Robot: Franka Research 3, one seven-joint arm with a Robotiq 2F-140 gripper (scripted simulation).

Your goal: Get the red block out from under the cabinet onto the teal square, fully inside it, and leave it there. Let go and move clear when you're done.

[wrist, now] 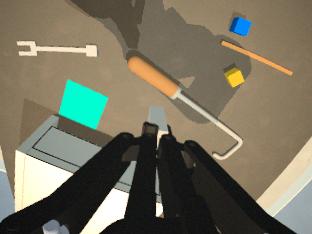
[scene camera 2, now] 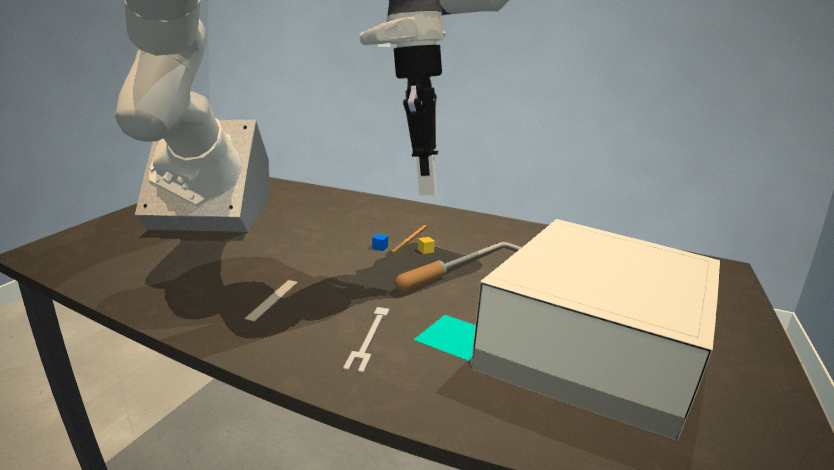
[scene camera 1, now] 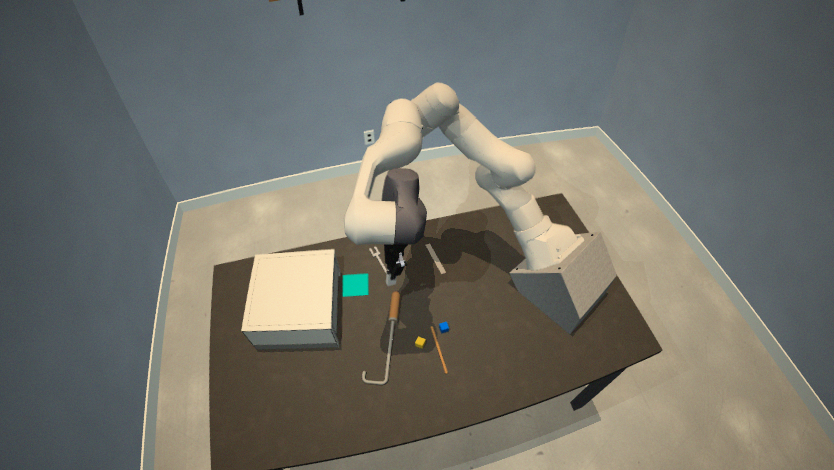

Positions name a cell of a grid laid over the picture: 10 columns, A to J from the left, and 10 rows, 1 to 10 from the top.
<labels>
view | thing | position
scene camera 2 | my gripper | F5
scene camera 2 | forked tool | E7
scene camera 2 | hook tool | E6
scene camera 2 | teal square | F8
</labels>
